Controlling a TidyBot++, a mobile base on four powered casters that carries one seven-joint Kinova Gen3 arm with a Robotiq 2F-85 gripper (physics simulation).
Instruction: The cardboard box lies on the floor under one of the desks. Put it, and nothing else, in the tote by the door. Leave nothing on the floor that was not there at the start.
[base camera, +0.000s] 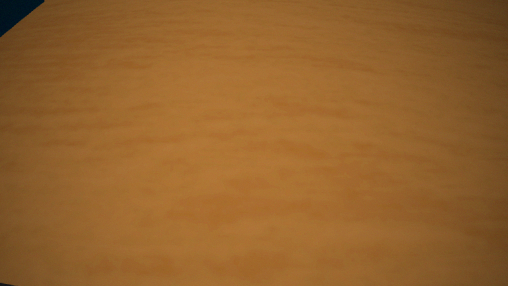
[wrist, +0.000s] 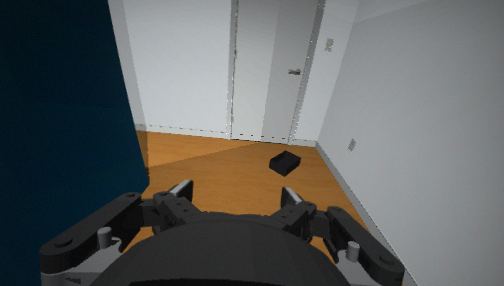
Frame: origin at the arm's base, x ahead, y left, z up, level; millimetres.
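Seen in the pictures: gripper, fingertip midpoint: (wrist: 237, 193).
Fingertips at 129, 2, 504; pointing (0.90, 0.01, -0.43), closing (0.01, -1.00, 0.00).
Observation:
A point is followed by its place in that frame, as x, y, z.
A black open-topped tote (wrist: 285, 164) {1486, -479, -393} stands on the wood floor in front of the door (wrist: 265, 75) {1968, -177, 444}, in the wrist view right of centre. My gripper (wrist: 237, 193) {129, 2, 504} is open, its two fingertips wide apart with no object between them. The tote is farther off, beyond the right fingertip. The cardboard box does not show in either view, and no desk can be made out.
A dark blue panel (wrist: 65, 100) {661, 756, 400} rises close on the left; its edge also shows in the base camera view (base camera: 15, 12) {889, 754, -368} at the top left. A white wall (wrist: 430, 125) {777, -981, 415} runs along the right. The wood floor (base camera: 254, 150) {396, 17, -397} fills most of the base camera view.

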